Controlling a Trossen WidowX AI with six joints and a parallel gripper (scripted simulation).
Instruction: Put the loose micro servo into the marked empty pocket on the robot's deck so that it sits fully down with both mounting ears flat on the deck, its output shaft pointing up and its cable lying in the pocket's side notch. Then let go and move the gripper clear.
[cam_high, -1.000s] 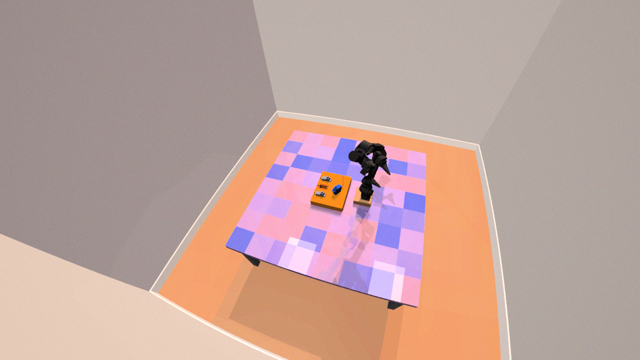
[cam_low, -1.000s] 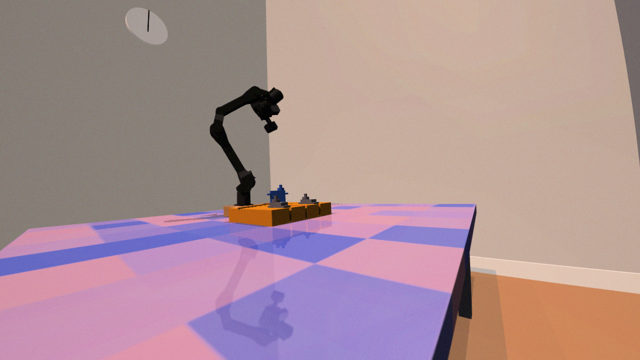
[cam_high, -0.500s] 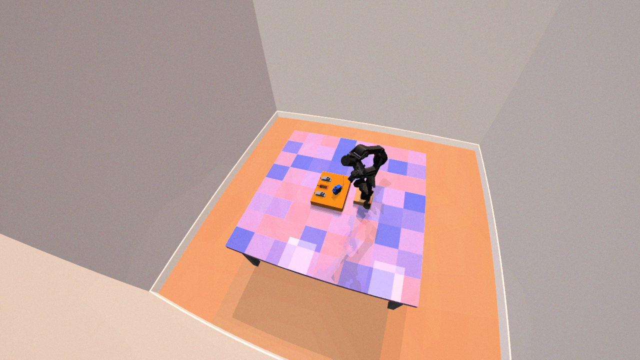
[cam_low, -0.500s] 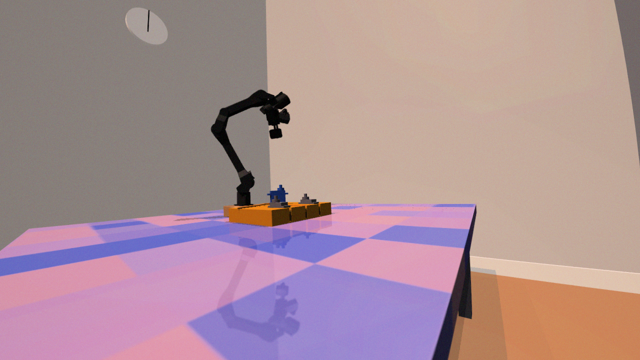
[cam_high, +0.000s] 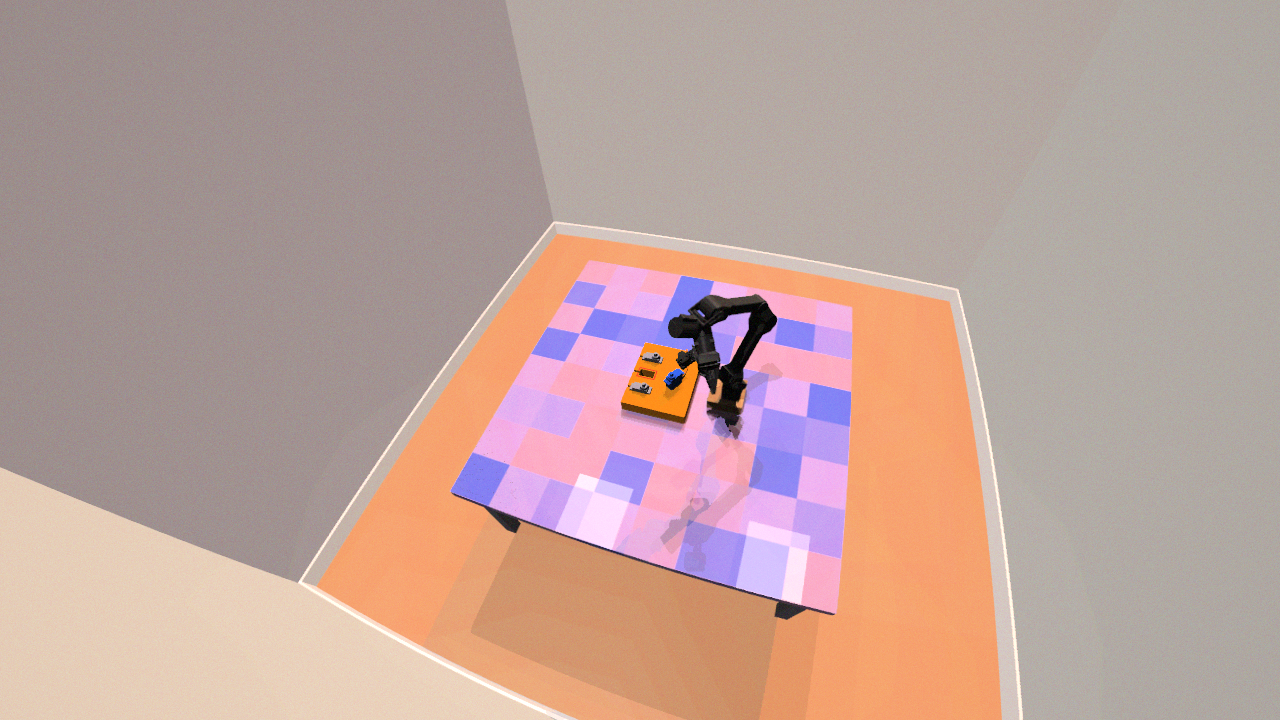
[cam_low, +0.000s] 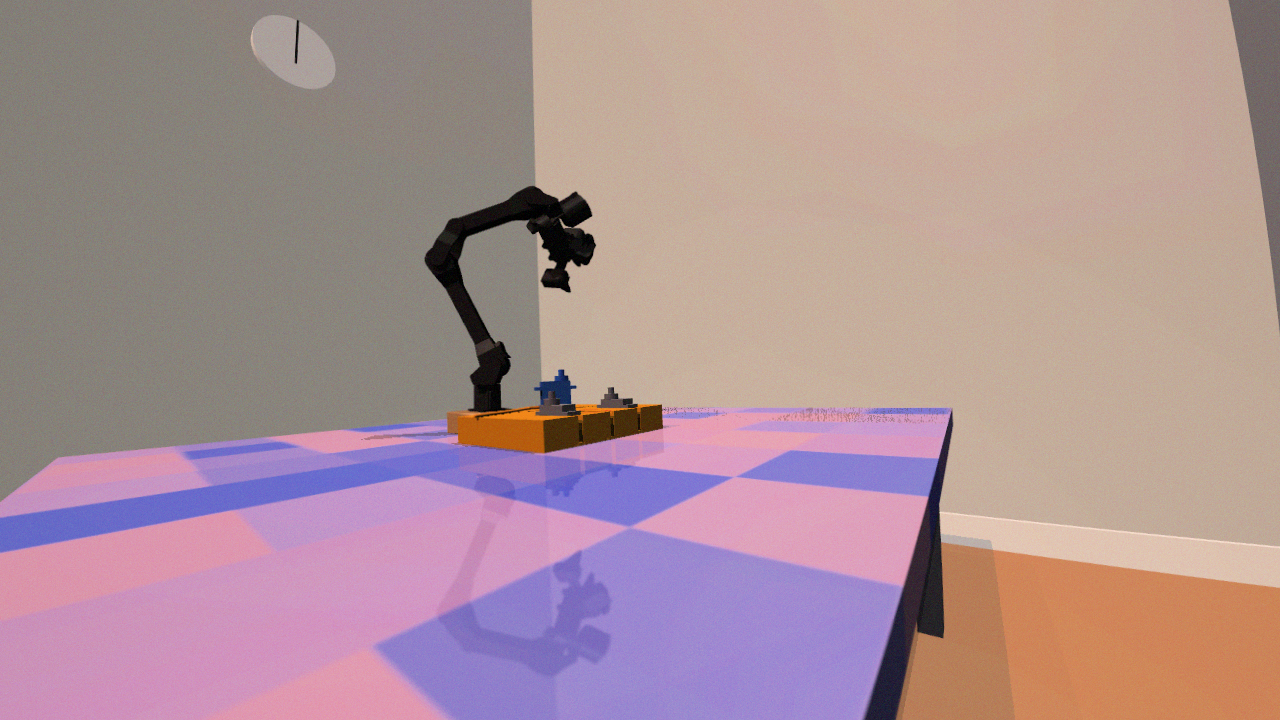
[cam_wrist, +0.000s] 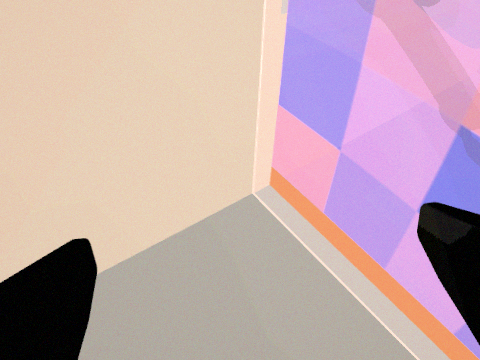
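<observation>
Now: the orange deck 360 mm below my gripper tip, 240 mm to the right of it and 190 mm ahead of it.
</observation>
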